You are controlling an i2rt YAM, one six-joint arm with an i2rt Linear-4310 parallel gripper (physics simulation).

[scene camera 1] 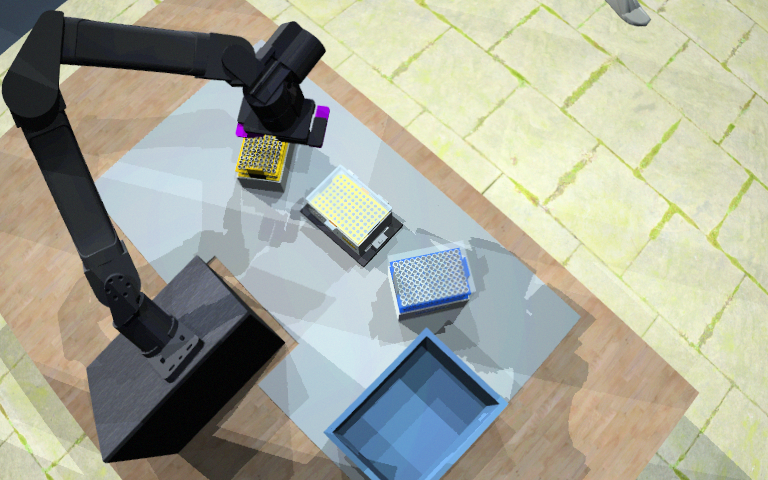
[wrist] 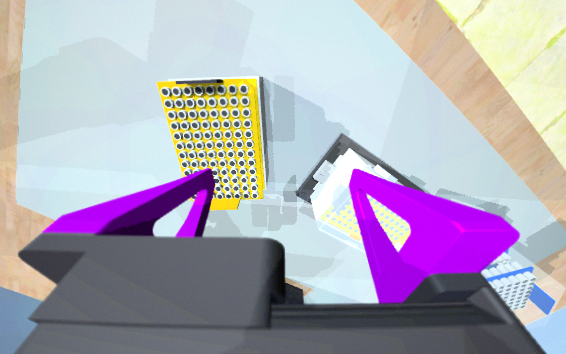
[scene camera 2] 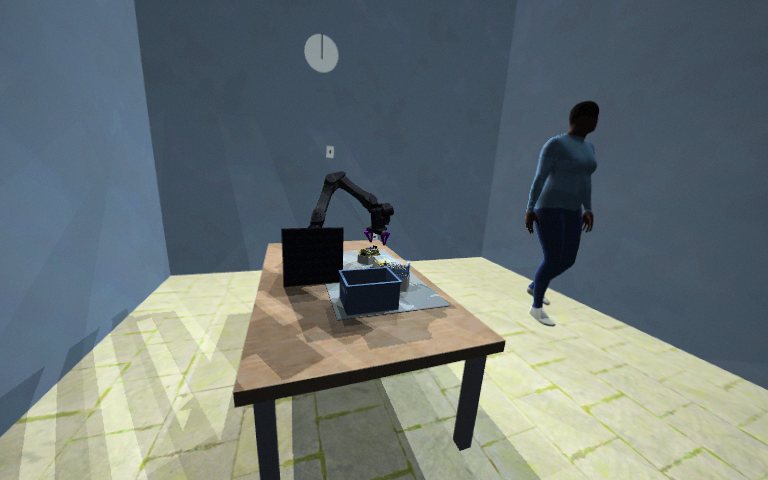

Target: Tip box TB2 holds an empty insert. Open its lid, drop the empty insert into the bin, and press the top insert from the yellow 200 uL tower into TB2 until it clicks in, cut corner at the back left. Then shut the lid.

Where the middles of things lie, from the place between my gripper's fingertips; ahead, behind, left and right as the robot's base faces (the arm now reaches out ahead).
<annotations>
I see the yellow tip insert (wrist: 213, 122) 30 mm behind my hand, 60 mm to the left of it and 70 mm below it. Round my hand: blue bin (scene camera 1: 428, 407) (240 mm behind, 440 mm to the right, 60 mm below).
</annotations>
